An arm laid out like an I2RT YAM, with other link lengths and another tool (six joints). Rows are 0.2 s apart.
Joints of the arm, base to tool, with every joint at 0 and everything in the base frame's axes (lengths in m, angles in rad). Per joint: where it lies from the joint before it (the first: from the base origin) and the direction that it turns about. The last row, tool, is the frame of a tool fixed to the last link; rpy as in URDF.
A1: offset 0 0 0.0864 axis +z
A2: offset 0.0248 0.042 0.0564 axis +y
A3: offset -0.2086 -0.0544 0 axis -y
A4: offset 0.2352 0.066 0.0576 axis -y
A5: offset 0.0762 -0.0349 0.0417 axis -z
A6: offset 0.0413 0 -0.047 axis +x
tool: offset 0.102 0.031 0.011 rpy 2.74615 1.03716 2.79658
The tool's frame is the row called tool.
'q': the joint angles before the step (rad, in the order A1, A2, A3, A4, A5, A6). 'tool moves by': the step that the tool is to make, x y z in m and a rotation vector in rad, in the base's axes. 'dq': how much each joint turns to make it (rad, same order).
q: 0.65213 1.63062 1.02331 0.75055 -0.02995 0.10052
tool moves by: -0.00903 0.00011 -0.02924 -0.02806 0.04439 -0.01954
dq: 0.02556 -0.00535 -0.08699 0.02939 0.04540 0.00000
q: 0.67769 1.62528 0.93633 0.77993 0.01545 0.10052
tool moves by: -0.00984 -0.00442 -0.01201 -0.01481 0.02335 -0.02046
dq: 0.01792 -0.03891 -0.06828 0.00191 0.03852 0.00038
